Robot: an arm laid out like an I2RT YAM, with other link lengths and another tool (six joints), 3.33 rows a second.
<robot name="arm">
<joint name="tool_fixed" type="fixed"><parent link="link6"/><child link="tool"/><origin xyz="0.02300 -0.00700 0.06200" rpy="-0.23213 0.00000 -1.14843"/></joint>
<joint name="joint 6" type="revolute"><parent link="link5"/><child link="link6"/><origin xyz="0.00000 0.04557 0.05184" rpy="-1.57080 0.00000 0.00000"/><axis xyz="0 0 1"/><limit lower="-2.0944" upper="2.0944"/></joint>
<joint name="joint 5" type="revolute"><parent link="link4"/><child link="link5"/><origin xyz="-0.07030 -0.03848 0.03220" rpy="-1.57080 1.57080 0.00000"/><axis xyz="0 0 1"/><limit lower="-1.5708" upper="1.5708"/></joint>
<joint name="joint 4" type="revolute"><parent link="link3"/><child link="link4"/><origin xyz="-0.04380 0.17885 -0.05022" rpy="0.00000 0.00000 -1.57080"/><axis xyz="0 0 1"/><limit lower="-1.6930" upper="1.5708"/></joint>
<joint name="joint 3" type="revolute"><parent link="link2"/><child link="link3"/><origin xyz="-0.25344 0.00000 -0.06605" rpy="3.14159 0.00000 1.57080"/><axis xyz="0 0 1"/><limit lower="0.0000" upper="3.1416"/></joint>
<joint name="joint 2" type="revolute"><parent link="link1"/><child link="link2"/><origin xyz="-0.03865 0.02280 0.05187" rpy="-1.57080 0.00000 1.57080"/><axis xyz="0 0 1"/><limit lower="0.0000" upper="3.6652"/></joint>
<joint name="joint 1" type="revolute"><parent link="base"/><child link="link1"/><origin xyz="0.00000 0.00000 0.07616" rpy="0.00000 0.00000 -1.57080"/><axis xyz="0 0 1"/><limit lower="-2.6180" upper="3.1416"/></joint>
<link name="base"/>
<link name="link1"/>
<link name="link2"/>
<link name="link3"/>
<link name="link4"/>
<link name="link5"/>
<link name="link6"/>
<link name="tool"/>
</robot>
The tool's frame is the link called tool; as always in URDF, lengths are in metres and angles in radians.
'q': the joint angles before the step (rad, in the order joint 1, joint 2, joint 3, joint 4, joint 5, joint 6). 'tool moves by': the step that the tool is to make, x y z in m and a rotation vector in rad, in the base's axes. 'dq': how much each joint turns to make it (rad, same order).
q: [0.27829, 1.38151, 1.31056, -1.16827, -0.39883, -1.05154]
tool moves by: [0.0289, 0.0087, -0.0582, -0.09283, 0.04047, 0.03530]
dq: [0.03978, 0.16926, -0.14937, 0.24579, 0.07480, -0.01935]
